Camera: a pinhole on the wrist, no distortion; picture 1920 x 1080 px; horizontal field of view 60.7 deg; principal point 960.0 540.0 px. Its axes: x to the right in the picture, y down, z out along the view. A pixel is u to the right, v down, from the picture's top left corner.
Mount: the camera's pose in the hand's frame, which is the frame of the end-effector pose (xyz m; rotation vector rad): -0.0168 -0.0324 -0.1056 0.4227 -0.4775 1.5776
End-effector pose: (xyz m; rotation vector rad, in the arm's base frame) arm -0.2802 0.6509 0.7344 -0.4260 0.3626 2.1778
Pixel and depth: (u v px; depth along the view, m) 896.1 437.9 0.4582
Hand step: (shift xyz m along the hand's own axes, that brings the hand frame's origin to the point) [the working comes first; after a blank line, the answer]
In the camera's frame: -0.0179 -0.0285 0.4582

0.0046 -0.2938 0.2716
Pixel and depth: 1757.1 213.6 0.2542
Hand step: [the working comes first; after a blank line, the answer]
In the camera's frame: 0.1236 -0.0506 0.2542

0.0217 -0.0638 0.1772
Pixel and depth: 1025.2 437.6 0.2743
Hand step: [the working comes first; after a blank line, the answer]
In the camera's frame: 0.0109 -0.0171 0.2743

-0.0053 -0.1708 0.1318
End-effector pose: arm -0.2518 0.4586 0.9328 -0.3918 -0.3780 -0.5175
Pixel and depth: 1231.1 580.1 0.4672
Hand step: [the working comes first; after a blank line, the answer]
In the camera's frame: 0.0773 0.0114 0.4672

-0.0412 -0.2204 0.3285
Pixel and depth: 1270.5 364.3 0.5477
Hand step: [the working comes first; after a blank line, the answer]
In the camera's frame: 0.1037 -0.0587 0.5477

0.0257 -0.2388 0.4138
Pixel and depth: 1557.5 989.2 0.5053
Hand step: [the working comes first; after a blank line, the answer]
In the camera's frame: 0.1841 0.1384 0.5053

-0.1752 -0.1564 0.4120
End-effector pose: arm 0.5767 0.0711 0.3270 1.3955 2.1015 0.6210
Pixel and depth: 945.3 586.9 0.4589
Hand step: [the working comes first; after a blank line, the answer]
In the camera's frame: -0.0041 0.0131 0.4589

-0.0379 -0.2844 0.2776
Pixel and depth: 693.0 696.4 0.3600
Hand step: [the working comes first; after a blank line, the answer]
In the camera's frame: -0.0586 0.0343 0.3600

-0.0539 -0.2776 0.1640
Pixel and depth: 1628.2 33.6 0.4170
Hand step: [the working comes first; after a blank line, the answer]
In the camera's frame: 0.1699 -0.1288 0.4170

0.0940 -0.1096 0.3429
